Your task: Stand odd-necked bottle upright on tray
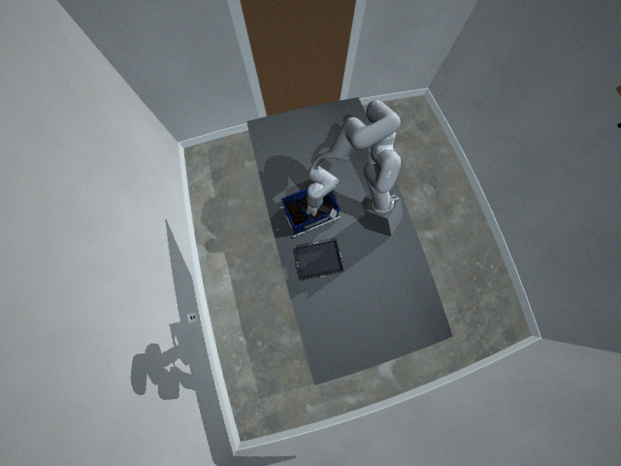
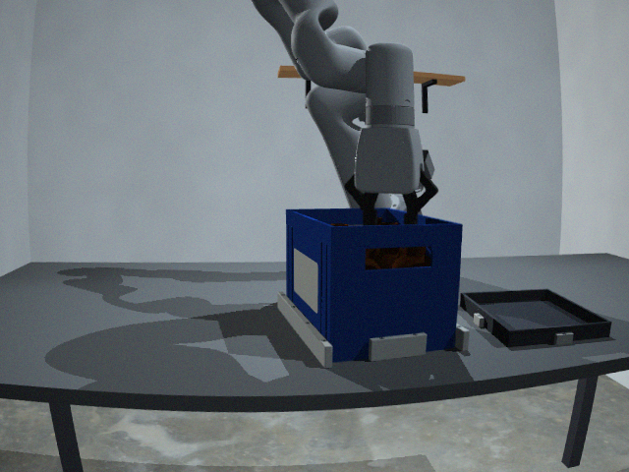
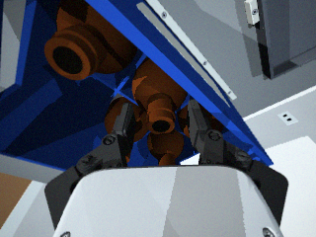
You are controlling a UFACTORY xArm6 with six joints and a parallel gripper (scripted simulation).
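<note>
Right now my hand is 1 cm short of the blue crate, 4 cm to the left of it and 7 cm above it. Also, from my hand: bottle (2 cm ahead, 8 cm to the right, 7 cm below); dark tray (3 cm ahead, 25 cm to the left, 15 cm below).
</note>
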